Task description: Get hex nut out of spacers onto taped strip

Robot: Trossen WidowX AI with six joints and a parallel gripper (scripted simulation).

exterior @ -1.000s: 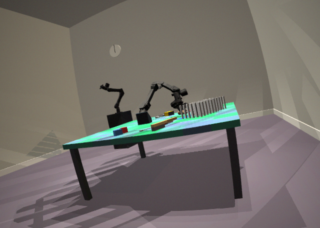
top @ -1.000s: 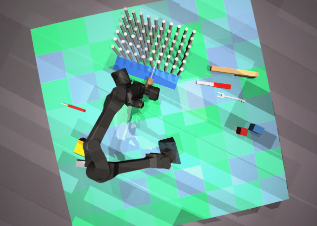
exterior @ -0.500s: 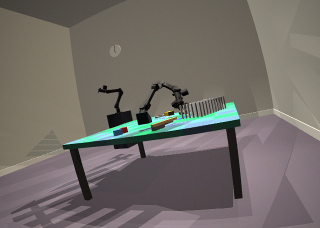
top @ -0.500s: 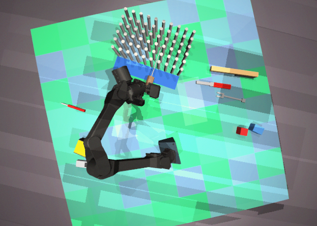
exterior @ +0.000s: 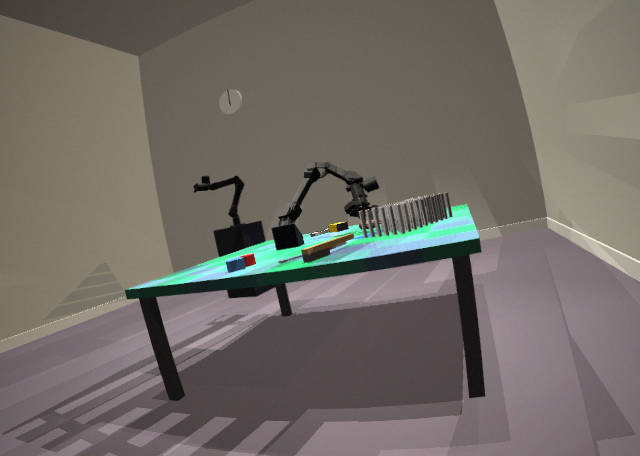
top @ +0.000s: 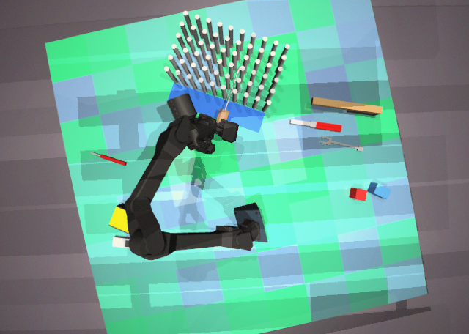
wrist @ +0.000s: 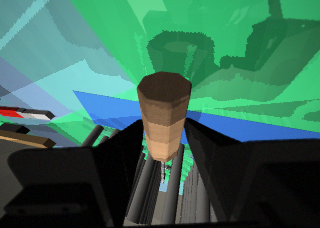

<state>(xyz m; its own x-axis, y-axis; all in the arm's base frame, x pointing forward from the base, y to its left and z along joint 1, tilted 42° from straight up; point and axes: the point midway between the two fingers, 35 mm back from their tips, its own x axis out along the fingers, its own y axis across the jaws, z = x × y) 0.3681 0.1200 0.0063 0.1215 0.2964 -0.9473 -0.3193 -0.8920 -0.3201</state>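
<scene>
My gripper tip is 70 mm short of the blue taped strip, 20 mm to the right of it and 40 mm above it. From my gripper tip the other things lie so: grey fork tool (110 mm behind, 460 mm to the right, 30 mm below); then hex nut (200 mm ahead, 80 mm to the right, 30 mm below); then wire hook tool (100 mm ahead, 40 mm to the right).
</scene>
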